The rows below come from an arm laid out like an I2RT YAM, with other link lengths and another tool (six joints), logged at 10 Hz.
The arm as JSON. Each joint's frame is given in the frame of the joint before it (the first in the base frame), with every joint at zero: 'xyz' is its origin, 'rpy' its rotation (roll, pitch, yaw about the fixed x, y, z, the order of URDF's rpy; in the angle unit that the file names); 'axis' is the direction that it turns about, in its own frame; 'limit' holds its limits. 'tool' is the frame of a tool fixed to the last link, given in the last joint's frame.
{
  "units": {
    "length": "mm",
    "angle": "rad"
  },
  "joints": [
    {
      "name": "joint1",
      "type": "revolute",
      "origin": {
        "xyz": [
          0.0,
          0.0,
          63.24
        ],
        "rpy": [
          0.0,
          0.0,
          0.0
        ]
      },
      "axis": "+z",
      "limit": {
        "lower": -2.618,
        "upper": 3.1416
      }
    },
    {
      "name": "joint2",
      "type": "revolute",
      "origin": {
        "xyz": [
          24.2,
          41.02,
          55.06
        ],
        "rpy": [
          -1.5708,
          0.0,
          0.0
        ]
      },
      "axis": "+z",
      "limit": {
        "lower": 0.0,
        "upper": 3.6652
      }
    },
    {
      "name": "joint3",
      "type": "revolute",
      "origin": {
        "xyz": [
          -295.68,
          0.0,
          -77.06
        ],
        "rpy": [
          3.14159,
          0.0,
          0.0
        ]
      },
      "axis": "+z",
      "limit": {
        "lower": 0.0,
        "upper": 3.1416
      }
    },
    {
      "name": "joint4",
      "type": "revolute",
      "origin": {
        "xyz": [
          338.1,
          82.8,
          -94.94
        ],
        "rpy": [
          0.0,
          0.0,
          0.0
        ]
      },
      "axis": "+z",
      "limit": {
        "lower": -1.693,
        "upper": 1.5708
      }
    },
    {
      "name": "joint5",
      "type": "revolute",
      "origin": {
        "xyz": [
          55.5,
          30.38,
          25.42
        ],
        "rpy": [
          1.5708,
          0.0,
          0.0
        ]
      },
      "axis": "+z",
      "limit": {
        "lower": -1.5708,
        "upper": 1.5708
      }
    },
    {
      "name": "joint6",
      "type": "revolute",
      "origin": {
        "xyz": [
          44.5,
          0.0,
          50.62
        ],
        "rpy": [
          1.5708,
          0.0,
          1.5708
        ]
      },
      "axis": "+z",
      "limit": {
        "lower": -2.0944,
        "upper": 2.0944
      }
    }
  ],
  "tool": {
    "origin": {
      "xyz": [
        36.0,
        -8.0,
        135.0
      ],
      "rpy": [
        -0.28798,
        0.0,
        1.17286
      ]
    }
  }
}
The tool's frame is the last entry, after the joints.
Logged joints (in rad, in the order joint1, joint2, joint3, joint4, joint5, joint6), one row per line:
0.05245 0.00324 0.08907 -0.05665 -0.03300 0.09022
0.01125 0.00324 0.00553 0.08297 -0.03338 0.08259
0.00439 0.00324 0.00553 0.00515 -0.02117 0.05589
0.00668 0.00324 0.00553 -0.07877 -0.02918 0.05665
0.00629 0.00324 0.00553 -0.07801 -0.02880 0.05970
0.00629 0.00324 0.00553 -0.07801 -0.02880 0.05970
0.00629 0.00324 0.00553 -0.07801 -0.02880 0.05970
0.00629 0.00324 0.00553 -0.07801 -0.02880 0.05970
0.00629 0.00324 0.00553 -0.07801 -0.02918 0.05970
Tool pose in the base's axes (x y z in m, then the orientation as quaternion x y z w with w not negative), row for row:
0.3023 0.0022 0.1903 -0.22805 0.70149 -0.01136 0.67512
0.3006 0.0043 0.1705 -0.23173 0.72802 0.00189 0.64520
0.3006 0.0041 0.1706 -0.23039 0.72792 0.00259 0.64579
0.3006 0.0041 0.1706 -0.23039 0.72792 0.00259 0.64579
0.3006 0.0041 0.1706 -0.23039 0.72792 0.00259 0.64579
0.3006 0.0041 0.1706 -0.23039 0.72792 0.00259 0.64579
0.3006 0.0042 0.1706 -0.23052 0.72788 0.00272 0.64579
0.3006 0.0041 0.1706 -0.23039 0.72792 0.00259 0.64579
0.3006 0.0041 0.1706 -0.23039 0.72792 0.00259 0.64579
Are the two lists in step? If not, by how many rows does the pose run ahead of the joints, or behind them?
The pose runs 2 rows ahead of the joints: the pose in row i belongs to the joints in row i + 2.
